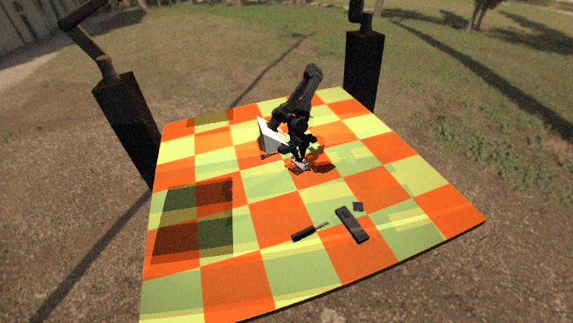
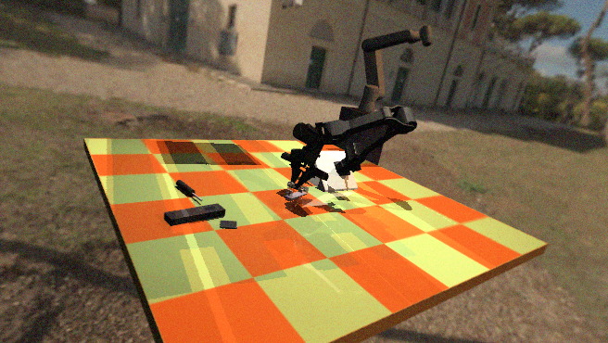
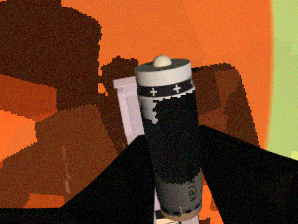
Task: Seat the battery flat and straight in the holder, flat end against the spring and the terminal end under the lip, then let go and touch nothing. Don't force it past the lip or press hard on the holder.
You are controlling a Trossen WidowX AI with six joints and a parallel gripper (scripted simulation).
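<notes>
Right now my gripper tip is 10 mm below the battery. The rest, counted from my gripper tip: screwdriver: 340 mm ahead, 80 mm to the right, 20 mm below; small black square: 300 mm ahead, 130 mm to the left, 30 mm below; long black bar: 370 mm ahead, 70 mm to the left, 20 mm below.
</notes>
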